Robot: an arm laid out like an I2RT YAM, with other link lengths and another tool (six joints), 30 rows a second.
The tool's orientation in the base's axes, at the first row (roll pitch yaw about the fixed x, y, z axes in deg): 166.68, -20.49, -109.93
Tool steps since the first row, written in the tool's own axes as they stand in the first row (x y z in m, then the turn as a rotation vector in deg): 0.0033, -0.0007, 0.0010, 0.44, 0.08, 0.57; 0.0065, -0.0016, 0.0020, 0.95, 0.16, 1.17; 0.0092, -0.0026, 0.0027, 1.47, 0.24, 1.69; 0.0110, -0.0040, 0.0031, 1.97, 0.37, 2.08; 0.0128, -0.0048, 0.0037, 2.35, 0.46, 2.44; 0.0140, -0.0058, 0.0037, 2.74, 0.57, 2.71
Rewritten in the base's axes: -0.0008, -0.0034, 0.0001, -0.40, -0.49, -0.35; -0.0013, -0.0069, 0.0001, -0.83, -1.05, -0.70; -0.0015, -0.0098, 0.0002, -1.24, -1.61, -0.97; -0.0010, -0.0121, 0.0002, -1.65, -2.09, -1.13; -0.0011, -0.0141, 0.0001, -1.97, -2.47, -1.30; -0.0006, -0.0156, 0.0003, -2.28, -2.84, -1.39
